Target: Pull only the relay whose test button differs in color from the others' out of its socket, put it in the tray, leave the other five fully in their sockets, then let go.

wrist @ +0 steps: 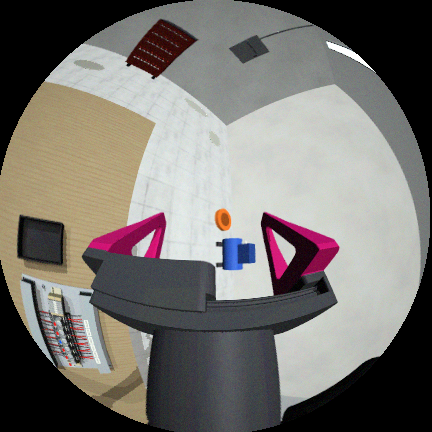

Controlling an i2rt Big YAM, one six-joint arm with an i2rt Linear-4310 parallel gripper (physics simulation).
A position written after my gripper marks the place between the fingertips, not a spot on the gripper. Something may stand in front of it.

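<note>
My gripper (213,217) is here in the picture, and with it I see a relay panel (70,293).
</note>
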